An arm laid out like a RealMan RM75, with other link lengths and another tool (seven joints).
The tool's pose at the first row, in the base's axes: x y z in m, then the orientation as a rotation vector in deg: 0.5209, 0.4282, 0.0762, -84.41, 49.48, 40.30
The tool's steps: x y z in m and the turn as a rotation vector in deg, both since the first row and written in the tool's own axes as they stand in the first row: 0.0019, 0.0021, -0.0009, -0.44, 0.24, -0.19; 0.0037, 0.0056, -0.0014, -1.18, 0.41, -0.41; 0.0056, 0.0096, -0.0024, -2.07, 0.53, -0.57; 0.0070, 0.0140, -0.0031, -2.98, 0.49, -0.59; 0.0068, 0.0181, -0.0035, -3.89, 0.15, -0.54; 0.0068, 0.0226, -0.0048, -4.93, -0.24, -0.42; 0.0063, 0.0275, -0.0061, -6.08, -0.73, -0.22; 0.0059, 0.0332, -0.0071, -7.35, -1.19, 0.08; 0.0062, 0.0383, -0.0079, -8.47, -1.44, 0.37; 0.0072, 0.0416, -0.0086, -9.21, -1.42, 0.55
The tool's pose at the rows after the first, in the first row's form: 0.5201, 0.4271, 0.0736, -84.98, 49.41, 40.23; 0.5181, 0.4264, 0.0702, -85.79, 49.18, 40.33; 0.5157, 0.4253, 0.0665, -86.69, 48.93, 40.59; 0.5127, 0.4244, 0.0630, -87.49, 48.66, 41.08; 0.5091, 0.4241, 0.0610, -88.12, 48.21, 41.83; 0.5052, 0.4228, 0.0587, -88.82, 47.73, 42.73; 0.5008, 0.4216, 0.0566, -89.53, 47.21, 43.82; 0.4957, 0.4207, 0.0539, -90.33, 46.76, 45.03; 0.4915, 0.4199, 0.0510, -91.10, 46.49, 46.01; 0.4892, 0.4191, 0.0484, -91.70, 46.45, 46.52
